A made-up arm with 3 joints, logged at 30 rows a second.
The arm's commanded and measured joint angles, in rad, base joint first. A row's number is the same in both.
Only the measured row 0 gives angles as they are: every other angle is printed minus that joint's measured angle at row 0.
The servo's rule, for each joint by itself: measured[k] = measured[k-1] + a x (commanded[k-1-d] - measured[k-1]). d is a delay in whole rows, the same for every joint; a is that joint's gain. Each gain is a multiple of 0.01, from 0.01 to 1. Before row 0 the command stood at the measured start. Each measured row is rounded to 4 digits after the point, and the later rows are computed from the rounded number. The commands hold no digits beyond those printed.
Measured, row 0: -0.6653 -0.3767 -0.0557
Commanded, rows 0 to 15: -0.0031 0.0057 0.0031; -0.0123 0.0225 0.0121; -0.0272 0.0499 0.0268; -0.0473 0.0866 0.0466; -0.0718 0.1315 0.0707; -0.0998 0.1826 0.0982; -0.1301 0.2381 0.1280; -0.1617 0.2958 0.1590; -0.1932 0.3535 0.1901; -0.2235 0.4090 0.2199; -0.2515 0.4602 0.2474; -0.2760 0.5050 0.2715; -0.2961 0.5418 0.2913; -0.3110 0.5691 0.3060; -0.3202 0.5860 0.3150; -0.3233 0.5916 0.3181
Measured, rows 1 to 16: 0.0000 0.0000 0.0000; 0.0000 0.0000 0.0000; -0.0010 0.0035 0.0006; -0.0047 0.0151 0.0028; -0.0121 0.0363 0.0074; -0.0237 0.0670 0.0148; -0.0396 0.1063 0.0254; -0.0595 0.1528 0.0392; -0.0828 0.2048 0.0561; -0.1088 0.2603 0.0757; -0.1367 0.3172 0.0974; -0.1653 0.3732 0.1207; -0.1937 0.4263 0.1448; -0.2209 0.4743 0.1689; -0.2457 0.5155 0.1922; -0.2672 0.5482 0.2138
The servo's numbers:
d 2
a 0.33 0.61 0.19

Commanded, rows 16 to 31: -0.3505 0.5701 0.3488; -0.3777 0.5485 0.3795; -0.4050 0.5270 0.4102; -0.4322 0.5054 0.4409; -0.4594 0.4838 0.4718; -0.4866 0.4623 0.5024; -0.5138 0.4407 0.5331; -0.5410 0.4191 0.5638; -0.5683 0.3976 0.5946; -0.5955 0.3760 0.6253; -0.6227 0.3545 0.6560; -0.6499 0.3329 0.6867; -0.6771 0.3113 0.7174; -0.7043 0.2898 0.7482; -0.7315 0.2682 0.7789; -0.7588 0.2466 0.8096
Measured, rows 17 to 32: -0.2847 0.5713 0.2330; -0.2974 0.5837 0.2492; -0.3149 0.5754 0.2681; -0.3356 0.5590 0.2893; -0.3585 0.5395 0.3123; -0.3828 0.5187 0.3367; -0.4081 0.4974 0.3624; -0.4340 0.4760 0.3890; -0.4603 0.4545 0.4164; -0.4869 0.4329 0.4444; -0.5138 0.4114 0.4729; -0.5408 0.3898 0.5019; -0.5678 0.3683 0.5312; -0.5949 0.3467 0.5607; -0.6220 0.3251 0.5905; -0.6492 0.3036 0.6205
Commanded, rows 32 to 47: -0.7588 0.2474 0.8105; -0.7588 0.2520 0.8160; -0.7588 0.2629 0.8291; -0.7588 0.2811 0.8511; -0.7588 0.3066 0.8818; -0.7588 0.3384 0.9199; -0.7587 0.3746 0.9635; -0.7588 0.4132 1.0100; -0.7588 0.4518 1.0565; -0.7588 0.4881 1.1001; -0.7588 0.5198 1.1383; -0.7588 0.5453 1.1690; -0.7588 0.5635 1.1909; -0.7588 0.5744 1.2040; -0.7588 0.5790 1.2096; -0.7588 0.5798 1.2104
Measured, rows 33 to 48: -0.6764 0.2820 0.6506; -0.7036 0.2604 0.6808; -0.7218 0.2525 0.7054; -0.7340 0.2522 0.7264; -0.7422 0.2587 0.7459; -0.7477 0.2724 0.7659; -0.7514 0.2933 0.7879; -0.7538 0.3208 0.8130; -0.7554 0.3536 0.8416; -0.7565 0.3900 0.8736; -0.7573 0.4277 0.9084; -0.7578 0.4645 0.9448; -0.7581 0.4982 0.9816; -0.7583 0.5269 1.0172; -0.7585 0.5492 1.0502; -0.7586 0.5646 1.0794
